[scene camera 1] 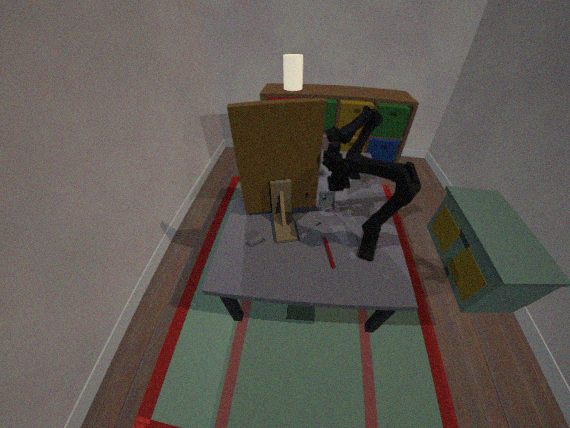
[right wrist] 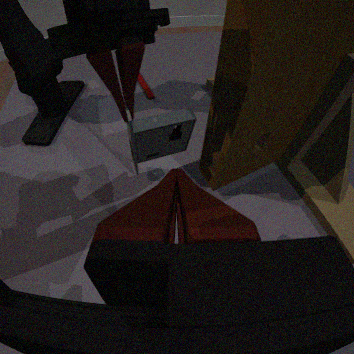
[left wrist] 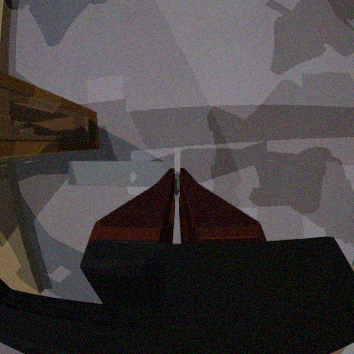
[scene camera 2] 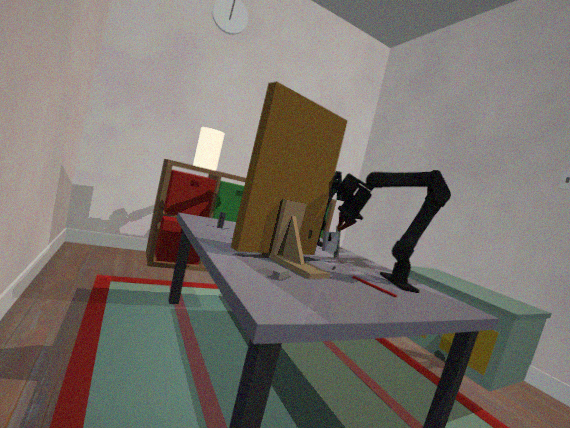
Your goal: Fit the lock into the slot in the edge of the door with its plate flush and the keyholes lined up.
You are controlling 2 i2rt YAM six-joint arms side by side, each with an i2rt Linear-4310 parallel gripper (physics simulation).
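Frame: origin at the left arm's base, x back, y left, z down, level; metres.
Seen in the pictures: left gripper, between the fingertips: [scene camera 1: 334,190] [right wrist: 128,119] [left wrist: 176,176] [scene camera 2: 338,230]; right gripper, between the fingertips: [scene camera 1: 329,170] [right wrist: 176,176]; left arm's base, origin of its link: [scene camera 1: 368,243] [right wrist: 55,110] [scene camera 2: 397,282].
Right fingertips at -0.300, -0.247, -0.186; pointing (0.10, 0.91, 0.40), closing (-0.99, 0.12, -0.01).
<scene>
Offsets run from my right fingertips to a thing's top centre, as dx, dy, dz. "spot": to the spot under its first point. Level surfaces: height alone.
The brown door {-0.195, +0.203, -0.395} [scene camera 1: 280,150] [scene camera 2: 300,150] [right wrist: 295,75] stands upright; its edge {spot: -0.034, +0.102, +0.149} [left wrist: 92,131] faces the lock, and its slot is dark and hard to make out. My left gripper [scene camera 2: 341,228] [left wrist: 176,176] [right wrist: 128,119] is shut on the lock's thin plate. The grey lock [scene camera 1: 326,200] [scene camera 2: 330,241] [left wrist: 115,173] [right wrist: 162,139] hangs above the table beside the door edge, its case towards the door, with a gap between them in the right wrist view. Its dark keyhole {spot: +0.013, +0.125, +0.098} [right wrist: 176,132] shows there. My right gripper [right wrist: 176,176] is shut and empty, near the lock.
A wooden foot {spot: -0.081, +0.379, +0.168} [scene camera 1: 286,236] [scene camera 2: 316,274] braces the door. A red stick {+0.132, +0.372, +0.180} [scene camera 1: 329,252] [scene camera 2: 375,286] and a small grey block {-0.210, +0.461, +0.164} [scene camera 1: 255,241] [scene camera 2: 278,275] lie on the table {dz +0.186} [scene camera 1: 300,280] [scene camera 2: 350,310]. The left arm's base [right wrist: 52,117] stands at the left in the right wrist view.
</scene>
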